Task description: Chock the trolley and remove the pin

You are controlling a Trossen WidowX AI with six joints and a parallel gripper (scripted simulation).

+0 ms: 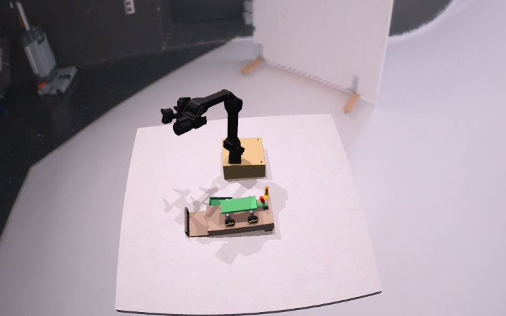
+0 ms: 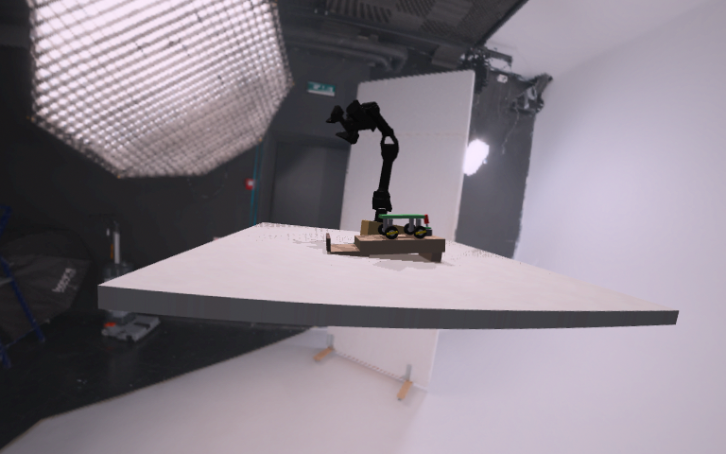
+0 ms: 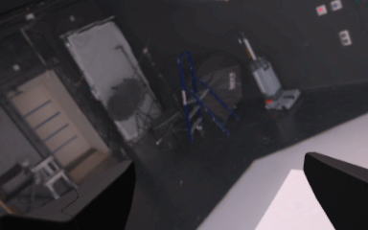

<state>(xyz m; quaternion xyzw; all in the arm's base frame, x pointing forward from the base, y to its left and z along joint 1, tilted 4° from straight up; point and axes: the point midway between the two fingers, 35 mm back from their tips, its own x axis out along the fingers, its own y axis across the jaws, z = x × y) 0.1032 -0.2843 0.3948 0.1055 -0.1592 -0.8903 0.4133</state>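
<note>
Right now the yellow chock is 49 cm below my gripper tip, 44 cm to the left of it and 13 cm ahead of it. Round my gripper tip: trolley (40 cm below, 31 cm to the left, 27 cm ahead); then stop wall (48 cm below, 28 cm ahead, 4 cm to the left); then green tray (52 cm below, 21 cm to the left, 16 cm ahead).
</note>
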